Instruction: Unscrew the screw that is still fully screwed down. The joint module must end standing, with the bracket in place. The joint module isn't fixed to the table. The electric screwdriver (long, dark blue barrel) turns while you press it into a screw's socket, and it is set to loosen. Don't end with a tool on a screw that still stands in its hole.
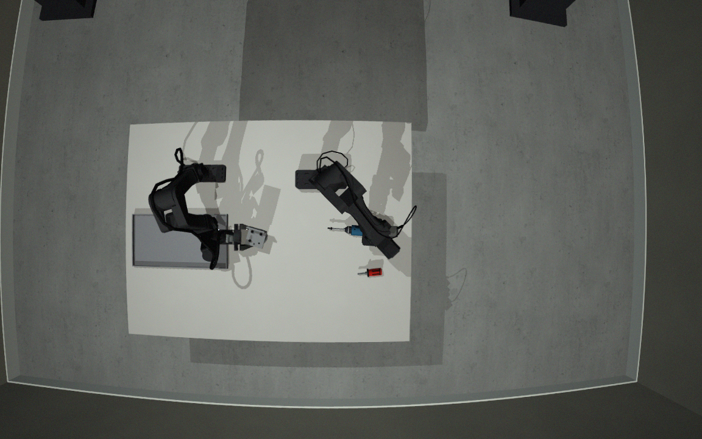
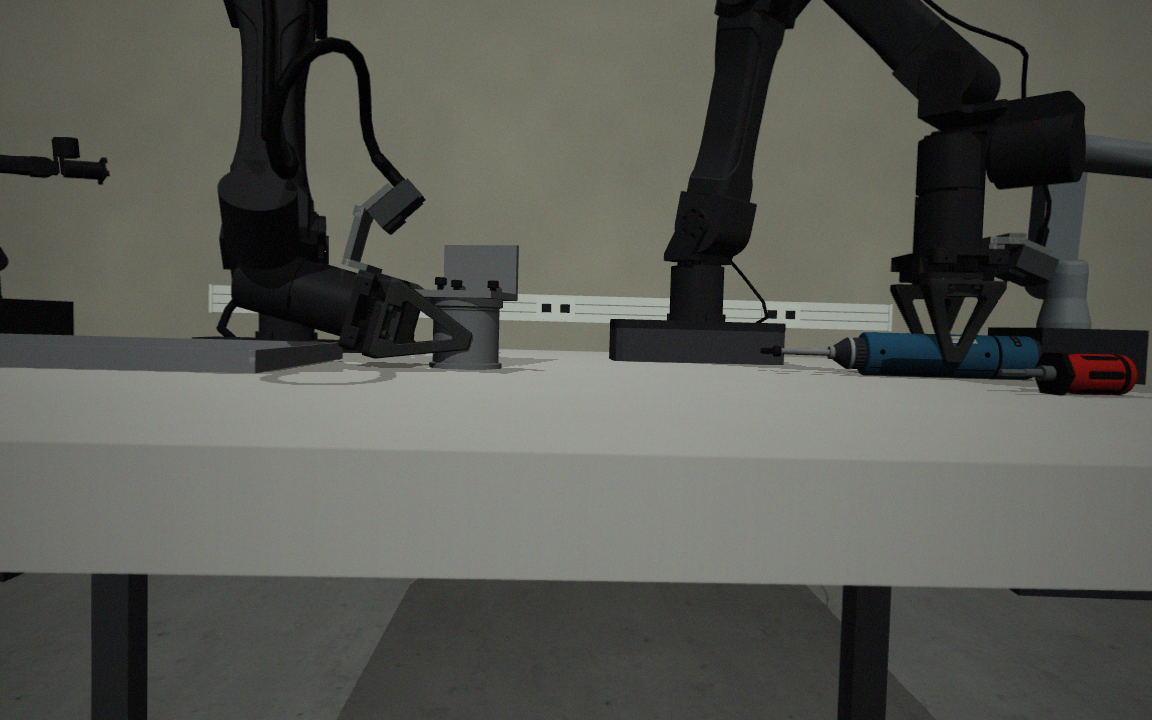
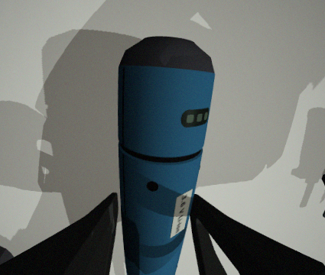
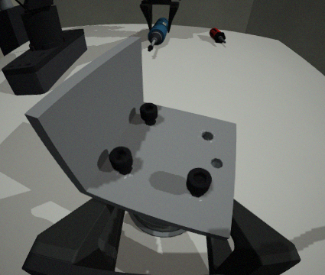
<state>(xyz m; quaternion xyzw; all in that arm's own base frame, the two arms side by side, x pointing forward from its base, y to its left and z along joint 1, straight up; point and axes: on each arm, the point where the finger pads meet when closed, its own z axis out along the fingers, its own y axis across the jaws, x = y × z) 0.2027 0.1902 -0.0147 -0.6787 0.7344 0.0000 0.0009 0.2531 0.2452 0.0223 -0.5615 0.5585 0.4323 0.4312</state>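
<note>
My right hand is right at the joint module. Round my right hand: flat grey plate: 34 cm to the right, 4 cm ahead, 2 cm below; grey l-shaped bracket: 5 cm above; screwdriver bit: 31 cm to the left, 5 cm behind.
</note>
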